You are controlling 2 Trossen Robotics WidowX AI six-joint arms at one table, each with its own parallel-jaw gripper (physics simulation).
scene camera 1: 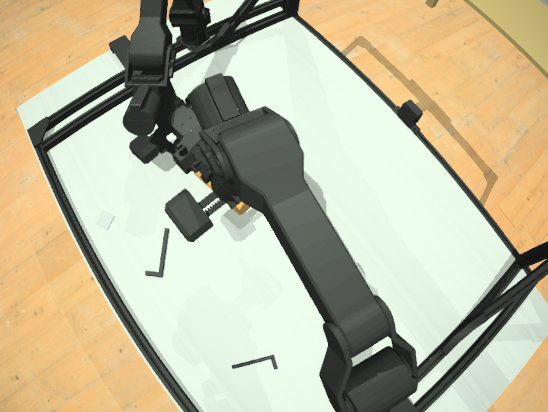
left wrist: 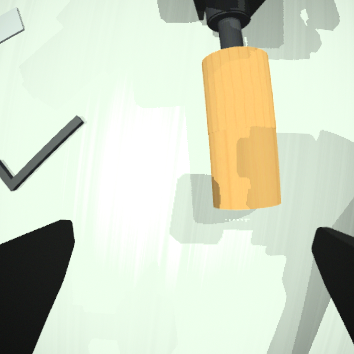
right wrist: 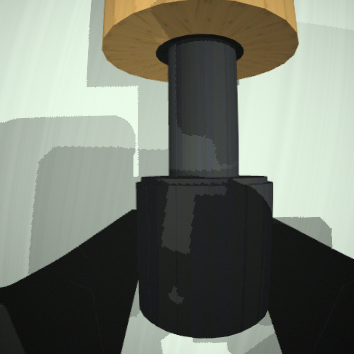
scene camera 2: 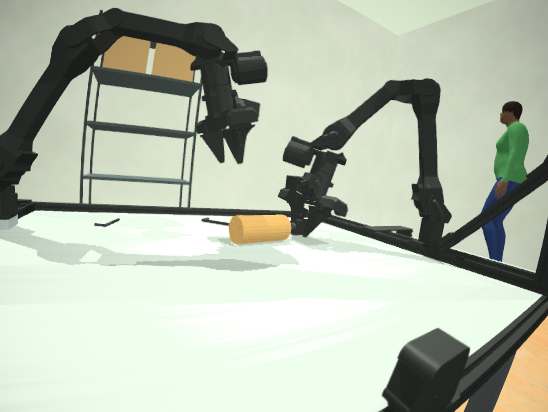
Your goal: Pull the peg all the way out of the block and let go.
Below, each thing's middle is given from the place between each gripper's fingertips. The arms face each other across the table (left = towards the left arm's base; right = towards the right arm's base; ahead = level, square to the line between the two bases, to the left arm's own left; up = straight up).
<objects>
The tan wooden cylinder block point(scene camera 2: 245, 229) is 13 cm below my left hand, 7 cm to the right of it and 2 cm behind it. The rest, counted from my left hand: dark peg point(right wrist: 203, 232) (14 cm to the right, 13 cm below, 2 cm ahead).
Right now the dark peg is 10 mm behind my right hand, 40 mm to the left of it and 20 mm above it. Round my right hand: tan wooden cylinder block: 50 mm behind, 100 mm to the left, 20 mm above.
</objects>
